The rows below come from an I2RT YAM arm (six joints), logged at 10 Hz.
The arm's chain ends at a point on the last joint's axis. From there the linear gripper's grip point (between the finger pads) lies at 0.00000 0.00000 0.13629 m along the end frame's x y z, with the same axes.
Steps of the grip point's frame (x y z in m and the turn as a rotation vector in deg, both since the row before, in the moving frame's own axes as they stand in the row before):
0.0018 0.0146 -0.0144 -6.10 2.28 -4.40
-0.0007 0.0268 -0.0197 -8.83 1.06 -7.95
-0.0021 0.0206 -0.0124 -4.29 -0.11 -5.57
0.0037 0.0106 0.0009 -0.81 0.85 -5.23
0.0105 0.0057 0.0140 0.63 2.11 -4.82
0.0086 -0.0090 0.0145 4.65 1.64 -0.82
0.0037 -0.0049 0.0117 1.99 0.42 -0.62
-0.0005 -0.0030 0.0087 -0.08 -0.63 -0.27
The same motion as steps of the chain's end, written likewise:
-0.0042 0.0003 -0.0135 -6.10 2.28 -4.40
-0.0047 0.0061 -0.0181 -8.83 1.06 -7.95
-0.0023 0.0104 -0.0120 -4.29 -0.11 -5.57
0.0016 0.0088 0.0009 -0.81 0.85 -5.23
0.0056 0.0074 0.0141 0.63 2.11 -4.82
0.0048 0.0021 0.0150 4.65 1.64 -0.82
0.0027 -0.0002 0.0118 1.99 0.42 -0.62
0.0010 -0.0032 0.0087 -0.08 -0.63 -0.27

